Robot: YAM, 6 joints.
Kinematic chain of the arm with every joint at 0, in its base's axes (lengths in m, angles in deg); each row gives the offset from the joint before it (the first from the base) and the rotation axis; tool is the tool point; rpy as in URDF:
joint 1: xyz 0 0 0.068 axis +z
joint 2: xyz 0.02 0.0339 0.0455 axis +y
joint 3: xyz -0.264 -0.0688 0 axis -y
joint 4: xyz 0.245 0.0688 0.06 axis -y
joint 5: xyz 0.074 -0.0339 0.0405 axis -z
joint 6: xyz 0.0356 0 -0.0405 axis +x
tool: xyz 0 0 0 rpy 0 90 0
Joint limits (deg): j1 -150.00..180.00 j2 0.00..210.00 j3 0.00..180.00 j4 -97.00..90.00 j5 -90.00..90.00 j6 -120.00..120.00
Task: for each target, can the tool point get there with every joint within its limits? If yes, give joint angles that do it. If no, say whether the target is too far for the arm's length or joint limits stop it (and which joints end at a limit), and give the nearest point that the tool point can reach.
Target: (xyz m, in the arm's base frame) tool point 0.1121 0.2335 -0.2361
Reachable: yes | joints 65.89 178.26 65.97 28.85 11.31 16.12
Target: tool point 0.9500 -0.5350 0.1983
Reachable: no: too far | nearest point 0.5610 -0.3160 0.1629 | short by 0.448 m
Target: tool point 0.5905 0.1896 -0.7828
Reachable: no: too far | nearest point 0.3874 0.1244 -0.3439 | short by 0.488 m
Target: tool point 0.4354 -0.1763 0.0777
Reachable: yes | joints -21.76 132.85 71.21 38.94 3.68 97.92
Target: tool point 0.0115 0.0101 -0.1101
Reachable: yes | joints 45.06 179.39 16.74 43.89 1.55 -14.24
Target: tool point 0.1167 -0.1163 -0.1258
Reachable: yes | joints -42.02 164.65 25.78 67.72 13.44 100.96
